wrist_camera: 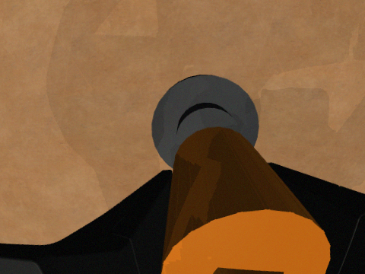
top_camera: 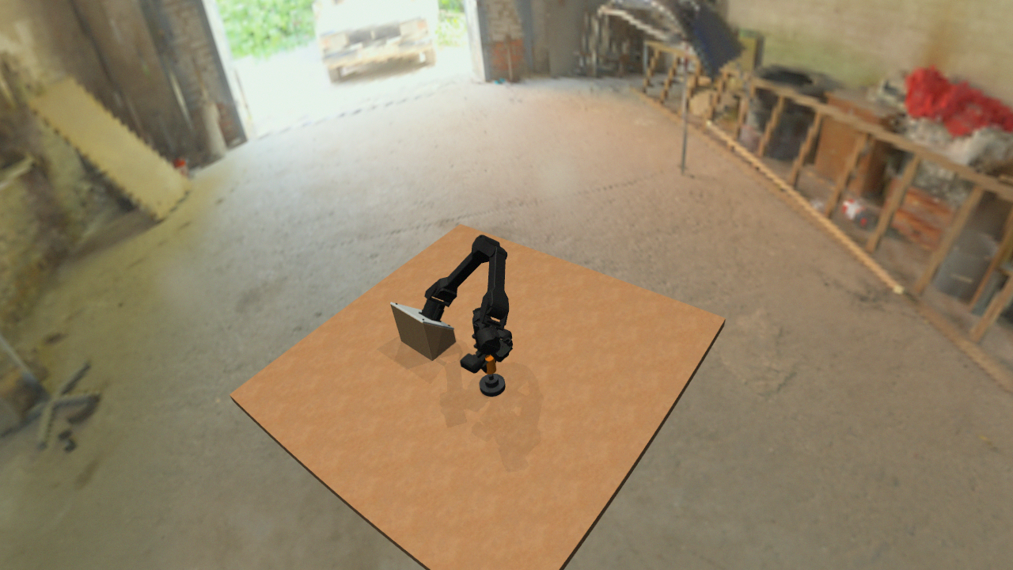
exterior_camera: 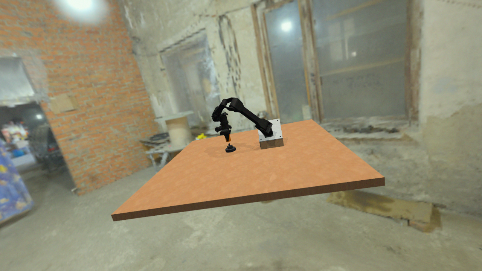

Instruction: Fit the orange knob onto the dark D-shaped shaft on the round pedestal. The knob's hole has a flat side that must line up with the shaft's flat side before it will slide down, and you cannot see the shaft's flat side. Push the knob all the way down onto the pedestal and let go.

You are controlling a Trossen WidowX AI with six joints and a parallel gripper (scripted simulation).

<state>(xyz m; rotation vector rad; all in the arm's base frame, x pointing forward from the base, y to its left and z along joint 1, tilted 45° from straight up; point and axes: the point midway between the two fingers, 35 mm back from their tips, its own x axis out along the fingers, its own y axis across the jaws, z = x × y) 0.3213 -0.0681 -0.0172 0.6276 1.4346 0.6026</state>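
Now: the pedestal 6 cm below my gripper tip. Also, from my gripper tip: orange knob (2 cm above).
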